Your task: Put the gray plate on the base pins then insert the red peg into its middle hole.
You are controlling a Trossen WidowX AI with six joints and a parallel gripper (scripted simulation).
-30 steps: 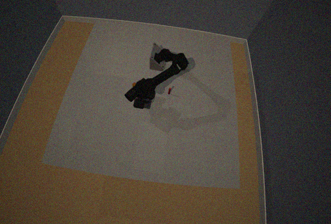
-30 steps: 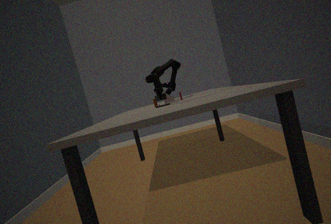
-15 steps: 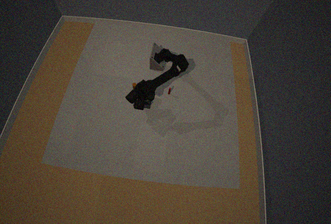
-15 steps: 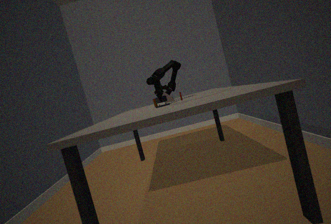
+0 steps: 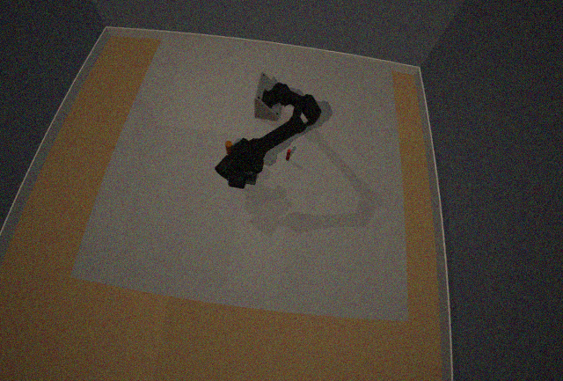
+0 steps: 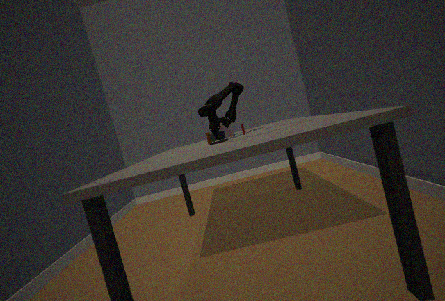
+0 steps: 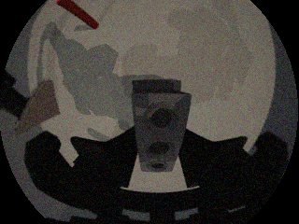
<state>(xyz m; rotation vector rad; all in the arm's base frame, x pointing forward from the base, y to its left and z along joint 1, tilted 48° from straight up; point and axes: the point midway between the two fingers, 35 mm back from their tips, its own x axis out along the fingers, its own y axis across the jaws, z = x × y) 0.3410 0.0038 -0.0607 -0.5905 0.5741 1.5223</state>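
The dark base lies 2 cm below my gripper tip. Round my gripper tip: gray plate: 3 cm above; red peg: 11 cm behind, 18 cm to the left, 2 cm above; orange cylinder: 9 cm behind, 7 cm to the right, 2 cm above.
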